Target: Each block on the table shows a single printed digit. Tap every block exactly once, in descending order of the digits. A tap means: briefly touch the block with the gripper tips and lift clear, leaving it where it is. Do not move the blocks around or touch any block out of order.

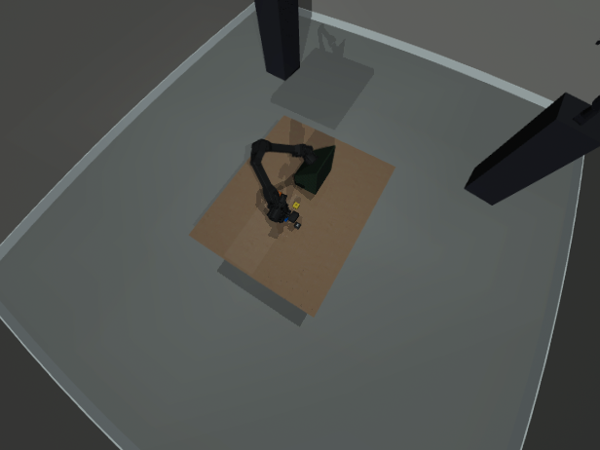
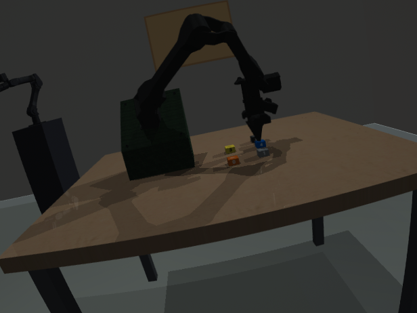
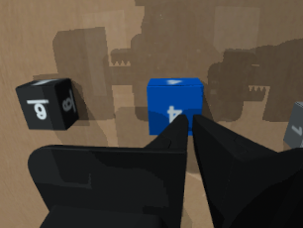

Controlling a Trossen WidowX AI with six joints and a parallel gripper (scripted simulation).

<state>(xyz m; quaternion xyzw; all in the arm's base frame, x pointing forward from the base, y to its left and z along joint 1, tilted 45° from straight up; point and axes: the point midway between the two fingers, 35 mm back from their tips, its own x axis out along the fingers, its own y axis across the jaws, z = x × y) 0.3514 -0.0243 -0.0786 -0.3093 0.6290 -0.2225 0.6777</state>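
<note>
My gripper tip is 1 cm to the right of the blue block and 1 cm above it. Round my gripper tip: grey block 10 cm to the right, 1 cm below; yellow block 10 cm behind, 1 cm to the left, 1 cm below; black block 10 cm to the left, 1 cm below.
</note>
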